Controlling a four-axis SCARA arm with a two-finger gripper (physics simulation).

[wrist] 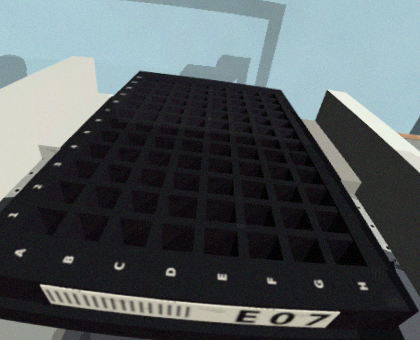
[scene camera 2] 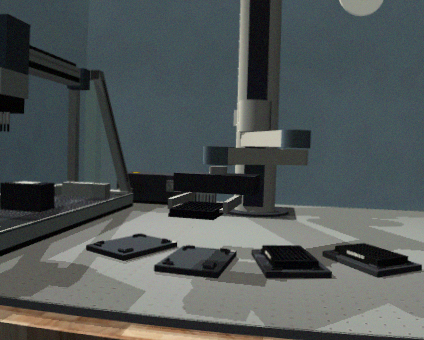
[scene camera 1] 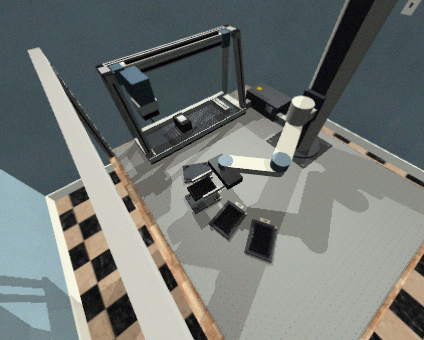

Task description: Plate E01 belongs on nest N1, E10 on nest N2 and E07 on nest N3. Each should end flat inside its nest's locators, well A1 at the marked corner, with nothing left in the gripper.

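Frame: origin at the arm's base, x left, y back, z up, level; metres.
Where they show: gripper, fingertip midpoint: [wrist: 210, 95] [scene camera 2: 197, 205] [scene camera 1: 197, 189]; arm's base at its link origin: [scene camera 2: 253, 214] [scene camera 1: 297, 144].
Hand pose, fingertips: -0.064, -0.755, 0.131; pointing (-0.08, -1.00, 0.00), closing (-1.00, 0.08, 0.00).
Things, the pixels of their top centre, and the offset from my fingertips, as dx, dy, dz. "*": a spot on its surface instead. Level surfaces: height alone.
- black plate E07 at its top centre: [wrist: 207, 127] [scene camera 2: 200, 205] [scene camera 1: 201, 187] +0.002, +0.025, -0.004
- dark nest at its top centre: [scene camera 2: 198, 254] [scene camera 1: 203, 196] +0.001, +0.024, -0.100
- bare nest at its top centre: [scene camera 2: 133, 240] [scene camera 1: 196, 170] -0.161, +0.095, -0.100
- black plate at its top centre: [scene camera 2: 288, 252] [scene camera 1: 228, 217] +0.176, +0.053, -0.092
- third nest at its top centre: [scene camera 2: 288, 257] [scene camera 1: 228, 218] +0.176, +0.053, -0.102
- fourth nest at a spot on its surface: [scene camera 2: 390, 271] * +0.367, +0.026, -0.109
- deck at its surface level: dz -0.069
- small black block at a spot on its surface: [scene camera 2: 27, 196] * -0.488, +0.190, -0.030
- dark box at a spot on its surface: [scene camera 2: 150, 187] * -0.346, +0.790, -0.053
- perforated table at its surface level: dz -0.118
My gripper [scene camera 1: 201, 188] [scene camera 2: 200, 206] [wrist: 210, 95] is shut on the black plate E07 [scene camera 1: 201, 190] [scene camera 2: 195, 211] [wrist: 200, 172], held level in the air; its A1 corner is at the lower left in the wrist view. Below it, a dark nest [scene camera 1: 196, 205] [scene camera 2: 192, 269] with corner locators stands bare. Another bare nest [scene camera 1: 192, 172] [scene camera 2: 131, 245] lies beside it, at the left in scene camera 2. A black plate [scene camera 1: 229, 218] [scene camera 2: 289, 255] sits on a third nest [scene camera 2: 295, 274], and another plate [scene camera 1: 261, 239] [scene camera 2: 372, 254] on a fourth nest [scene camera 2: 390, 271]. Their labels and the nest markings are unreadable.
A gantry frame [scene camera 1: 170, 50] stands over a deck [scene camera 1: 202, 119] carrying a small black block [scene camera 1: 183, 124] [scene camera 2: 27, 196]. A dark box [scene camera 1: 268, 101] [scene camera 2: 150, 187] stands near the arm's column [scene camera 2: 259, 60]. A wooden edge [scene camera 1: 172, 262] borders the perforated table [scene camera 1: 320, 280].
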